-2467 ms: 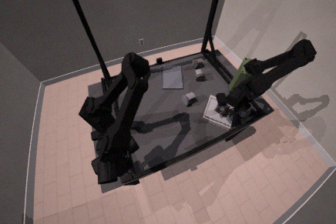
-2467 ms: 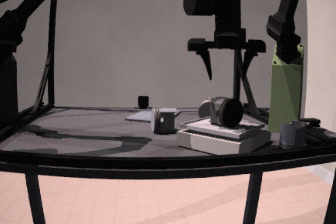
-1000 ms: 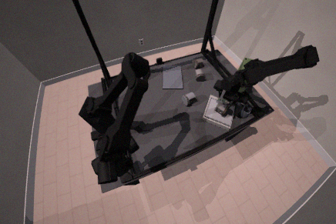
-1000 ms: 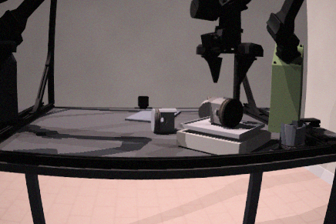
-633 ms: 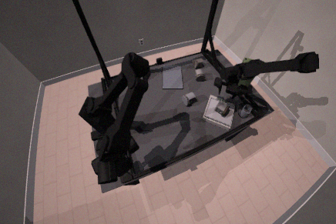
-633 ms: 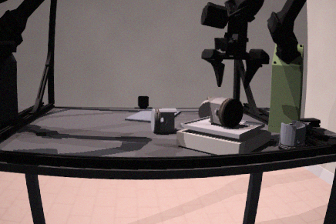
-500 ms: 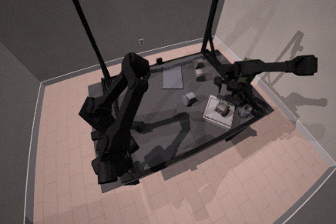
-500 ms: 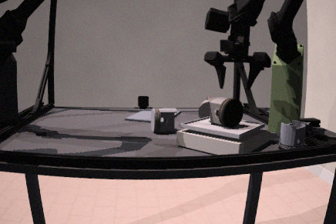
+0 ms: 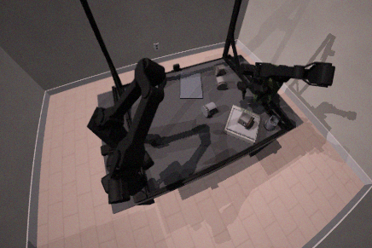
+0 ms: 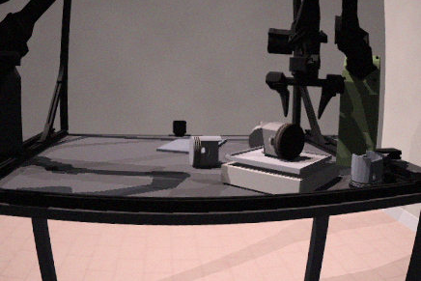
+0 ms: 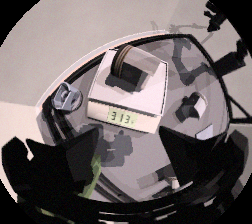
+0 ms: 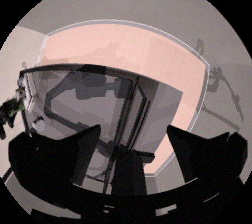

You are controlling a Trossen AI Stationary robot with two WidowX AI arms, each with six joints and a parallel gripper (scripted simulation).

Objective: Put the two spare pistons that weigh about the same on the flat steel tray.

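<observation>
My left gripper is now 100 mm short of the white scale pan, 70 mm to the left of it and 110 mm above it. Also, from my left hand: flat grey steel tray: 310 mm behind, 250 mm to the right, 160 mm below; piston: 360 mm behind, 10 mm to the right, 120 mm below.
</observation>
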